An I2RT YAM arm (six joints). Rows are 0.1 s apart.
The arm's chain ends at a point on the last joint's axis. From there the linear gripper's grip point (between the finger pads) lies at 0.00 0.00 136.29 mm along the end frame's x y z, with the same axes.
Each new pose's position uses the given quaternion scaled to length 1; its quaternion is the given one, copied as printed.
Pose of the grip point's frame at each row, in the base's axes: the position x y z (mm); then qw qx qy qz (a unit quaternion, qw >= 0):
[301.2, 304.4, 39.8, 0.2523, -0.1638, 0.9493, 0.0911]
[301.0, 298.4, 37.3, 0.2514, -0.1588, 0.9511, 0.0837]
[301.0, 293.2, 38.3, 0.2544, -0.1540, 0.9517, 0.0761]
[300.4, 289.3, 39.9, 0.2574, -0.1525, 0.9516, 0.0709]
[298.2, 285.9, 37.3, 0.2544, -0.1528, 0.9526, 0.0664]
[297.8, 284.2, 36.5, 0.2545, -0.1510, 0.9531, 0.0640]
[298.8, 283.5, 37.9, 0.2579, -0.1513, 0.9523, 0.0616]
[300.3, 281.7, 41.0, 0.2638, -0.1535, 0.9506, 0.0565]
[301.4, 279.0, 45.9, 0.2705, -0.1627, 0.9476, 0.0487]
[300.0, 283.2, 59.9, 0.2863, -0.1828, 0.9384, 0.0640]
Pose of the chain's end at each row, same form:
[240.0, 269.6, 156.5, 0.2523, -0.1638, 0.9493, 0.0911]
[239.4, 265.8, 154.5, 0.2514, -0.1588, 0.9511, 0.0837]
[238.2, 262.8, 155.4, 0.2544, -0.1540, 0.9517, 0.0761]
[236.6, 260.2, 156.8, 0.2574, -0.1525, 0.9516, 0.0709]
[234.9, 258.1, 154.7, 0.2544, -0.1528, 0.9526, 0.0664]
[234.3, 257.1, 154.0, 0.2545, -0.1510, 0.9531, 0.0640]
[234.4, 256.9, 155.0, 0.2579, -0.1513, 0.9523, 0.0616]
[234.3, 256.0, 157.5, 0.2638, -0.1535, 0.9506, 0.0565]
[233.7, 254.4, 161.6, 0.2705, -0.1627, 0.9476, 0.0487]
[230.0, 252.6, 172.7, 0.2863, -0.1828, 0.9384, 0.0640]

